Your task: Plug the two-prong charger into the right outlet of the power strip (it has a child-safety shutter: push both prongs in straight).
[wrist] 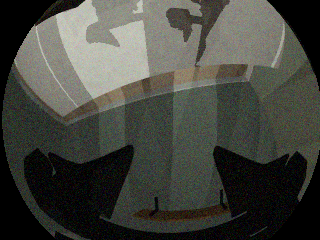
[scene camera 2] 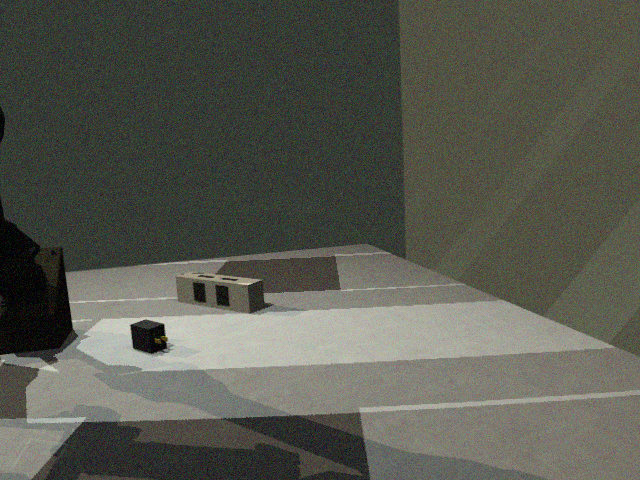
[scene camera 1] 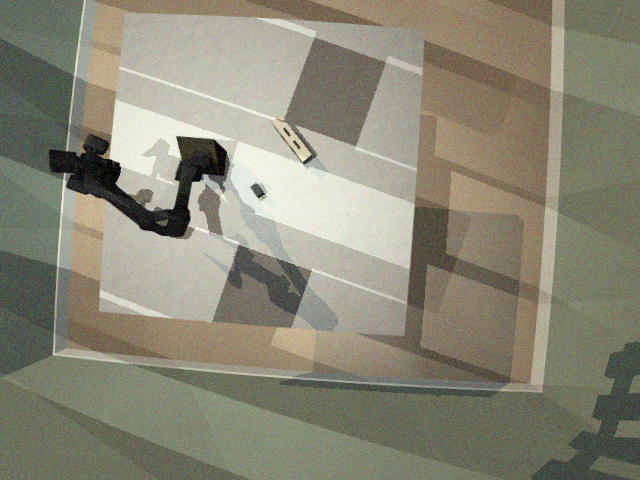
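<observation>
The wrist view shows my gripper, and so does scene camera 1, while in scene camera 2 my gripper is out of frame. One spot on my gripper (wrist: 94,186) is the same spot as (scene camera 1: 96,152).
</observation>
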